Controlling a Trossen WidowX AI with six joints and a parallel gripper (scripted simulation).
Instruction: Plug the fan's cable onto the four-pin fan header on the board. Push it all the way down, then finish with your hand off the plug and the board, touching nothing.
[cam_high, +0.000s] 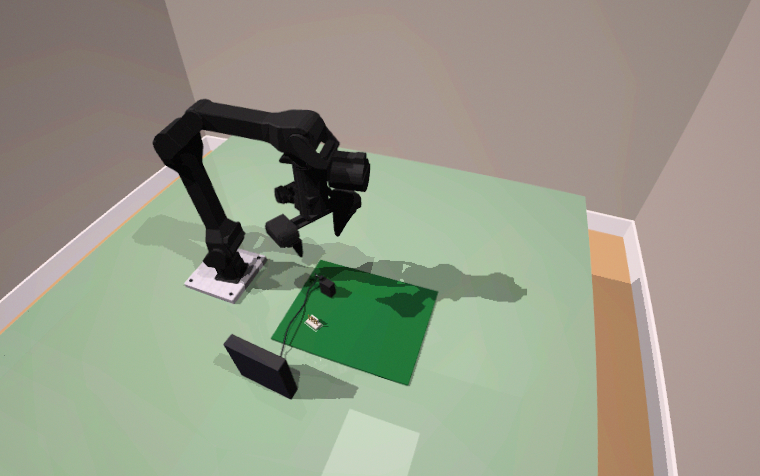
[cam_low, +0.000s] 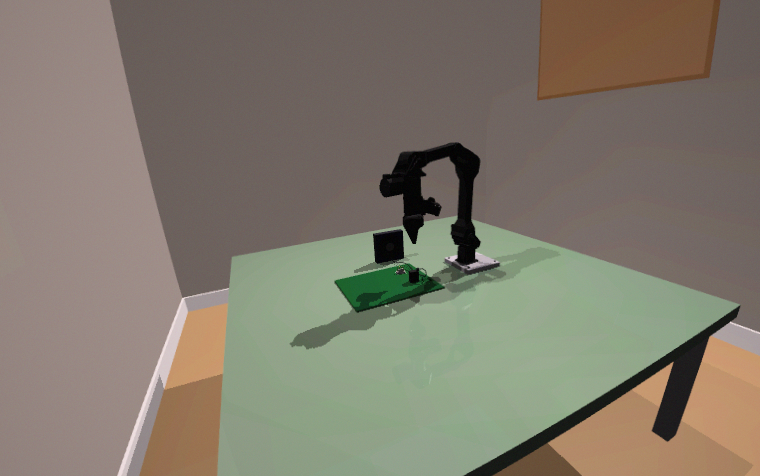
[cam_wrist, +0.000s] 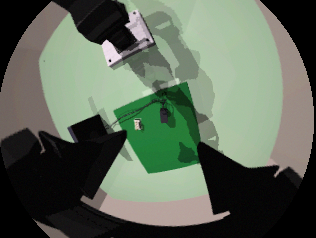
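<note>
Now: gripper tip 130 mm above the dark plug. Round my gripper tip: black fan (230 mm to the right, 100 mm below, 50 mm behind); then green board (170 mm below, 90 mm ahead, 50 mm to the right).
</note>
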